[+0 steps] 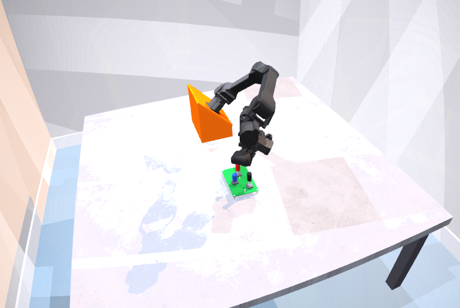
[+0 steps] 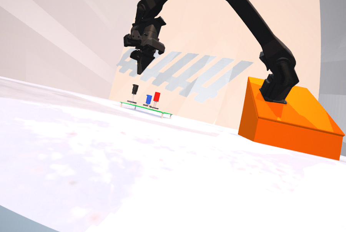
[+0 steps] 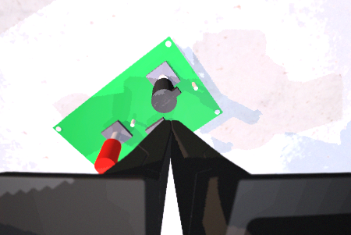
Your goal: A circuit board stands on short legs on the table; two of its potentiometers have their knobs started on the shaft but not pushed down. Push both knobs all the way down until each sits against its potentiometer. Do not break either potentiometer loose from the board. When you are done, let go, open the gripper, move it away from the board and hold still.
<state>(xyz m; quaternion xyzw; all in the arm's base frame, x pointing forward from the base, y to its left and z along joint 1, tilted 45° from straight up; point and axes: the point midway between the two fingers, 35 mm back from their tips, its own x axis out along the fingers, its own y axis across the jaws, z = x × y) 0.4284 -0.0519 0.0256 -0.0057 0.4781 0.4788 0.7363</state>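
The black knob is 50 mm below my gripper tip. Also, from my gripper tip: blue knob: 40 mm behind, 40 mm to the right, 70 mm below.
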